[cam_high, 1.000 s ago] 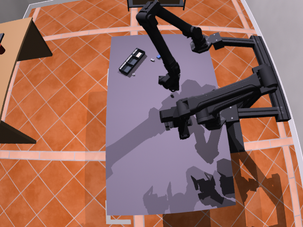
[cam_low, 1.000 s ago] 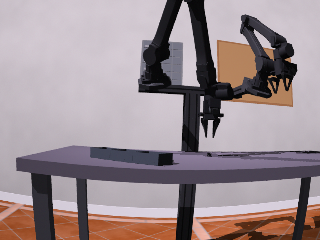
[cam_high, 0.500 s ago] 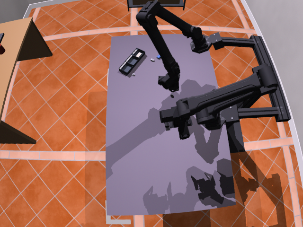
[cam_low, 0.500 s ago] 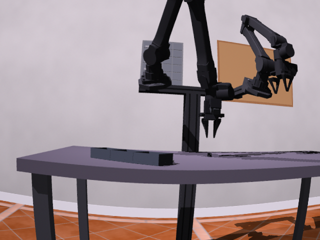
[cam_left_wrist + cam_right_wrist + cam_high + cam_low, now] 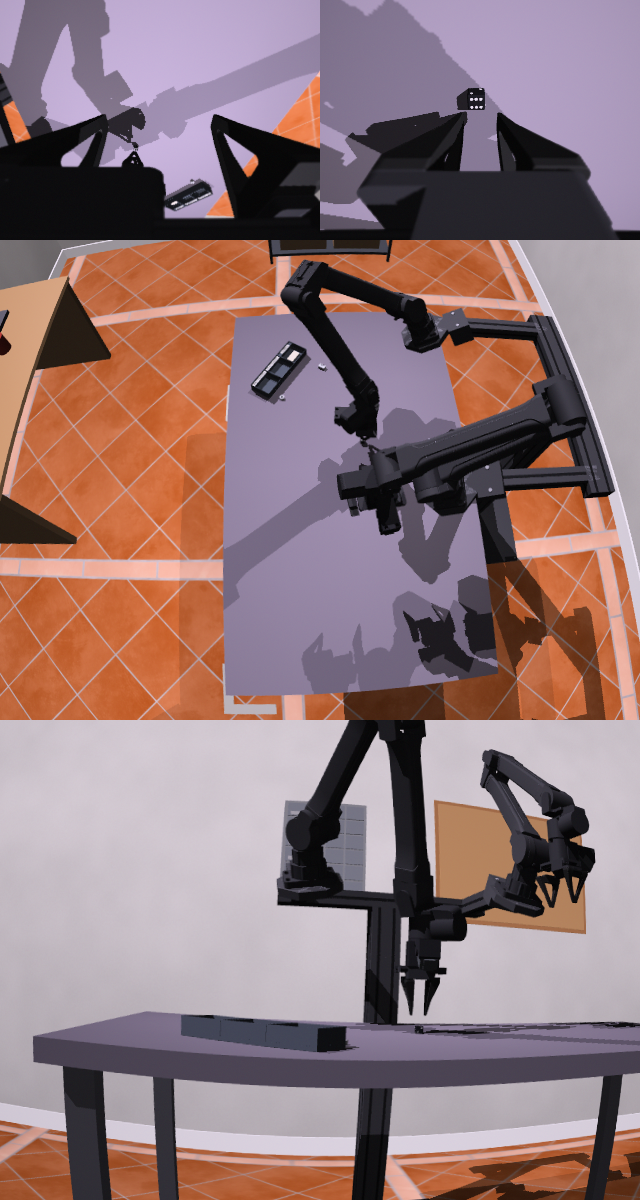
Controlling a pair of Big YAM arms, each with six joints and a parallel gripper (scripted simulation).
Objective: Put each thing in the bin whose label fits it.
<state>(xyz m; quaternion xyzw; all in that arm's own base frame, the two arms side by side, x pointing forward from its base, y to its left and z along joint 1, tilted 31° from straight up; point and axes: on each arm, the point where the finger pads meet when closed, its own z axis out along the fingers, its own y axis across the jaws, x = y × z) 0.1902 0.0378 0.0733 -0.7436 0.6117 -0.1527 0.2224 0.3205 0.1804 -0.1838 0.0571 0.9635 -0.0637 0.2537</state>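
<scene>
Now: the white card 250 mm ahead of my right hand, 370 mm to the right of it and 40 mm below it. Also, from my right hand: bin row (300 mm ahead, 310 mm to the right, 30 mm below).
</scene>
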